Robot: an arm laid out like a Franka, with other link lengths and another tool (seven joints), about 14 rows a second.
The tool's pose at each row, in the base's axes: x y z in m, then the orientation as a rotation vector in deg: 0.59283 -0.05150 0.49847 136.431 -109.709 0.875; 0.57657 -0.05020 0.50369 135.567 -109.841 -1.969; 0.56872 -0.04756 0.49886 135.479 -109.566 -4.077; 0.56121 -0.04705 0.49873 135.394 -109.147 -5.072; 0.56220 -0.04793 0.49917 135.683 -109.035 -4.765; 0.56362 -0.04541 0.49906 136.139 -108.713 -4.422
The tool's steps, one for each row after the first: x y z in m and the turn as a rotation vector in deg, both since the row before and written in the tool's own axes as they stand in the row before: -0.00446 0.01590 -0.00455 -1.632 -1.100 0.339; -0.00443 0.00668 0.00526 -1.029 -0.941 -0.168; -0.00208 0.00718 0.00085 -0.648 -0.311 -0.205; 0.00108 -0.00072 -0.00051 0.244 0.078 -0.170; -0.00215 -0.00193 -0.00016 0.260 0.106 -0.344
